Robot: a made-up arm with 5 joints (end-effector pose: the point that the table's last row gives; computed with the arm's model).
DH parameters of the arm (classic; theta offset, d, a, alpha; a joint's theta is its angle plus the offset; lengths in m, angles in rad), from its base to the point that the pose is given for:
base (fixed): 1.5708 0.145 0 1.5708
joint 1: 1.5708 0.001 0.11 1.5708
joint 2: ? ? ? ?
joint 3: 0.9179 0 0.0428 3.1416
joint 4: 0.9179 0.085 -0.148 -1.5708
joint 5: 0 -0.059 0.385 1.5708
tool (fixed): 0 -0.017 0 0
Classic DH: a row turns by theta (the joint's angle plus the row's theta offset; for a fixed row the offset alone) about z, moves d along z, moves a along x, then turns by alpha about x.
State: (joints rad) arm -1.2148 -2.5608 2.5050 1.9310 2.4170
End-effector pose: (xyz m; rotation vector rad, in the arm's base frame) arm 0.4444 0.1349 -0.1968 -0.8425 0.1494 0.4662
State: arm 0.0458 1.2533 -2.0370 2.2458 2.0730
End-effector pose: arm -0.1898 0.5453 0.0782 -1.0129 -1.6837 2.3021
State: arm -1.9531 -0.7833 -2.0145 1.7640 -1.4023
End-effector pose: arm -0.2822 0.3378 -0.3003 0.8041 2.5875 0.7893
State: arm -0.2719 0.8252 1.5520 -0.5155 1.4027
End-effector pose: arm -0.2281 0.2209 0.0000 0.5747 0.9314 -2.3830
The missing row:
joint 2: 1.5708 0.162 0.022 -1.5708
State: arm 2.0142 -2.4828 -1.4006 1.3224 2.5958
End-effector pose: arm -0.3550 -0.4793 -0.0403 -0.2823 1.6078 -0.9838
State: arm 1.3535 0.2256 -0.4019 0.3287 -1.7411
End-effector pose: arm 0.0590 -0.5700 0.2358 1.7070 -1.6232 -0.6438
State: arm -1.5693 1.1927 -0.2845 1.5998 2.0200
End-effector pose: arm -0.1563 -0.1836 0.3043 0.5878 -2.5643 -0.2972
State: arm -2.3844 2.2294 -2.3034 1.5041 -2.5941
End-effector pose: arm 0.0170 -0.6389 0.0356 1.3045 -1.5524 -0.7741
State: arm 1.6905 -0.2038 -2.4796 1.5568 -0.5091
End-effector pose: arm -0.1947 -0.3410 0.1931 0.5444 1.4523 -1.8054
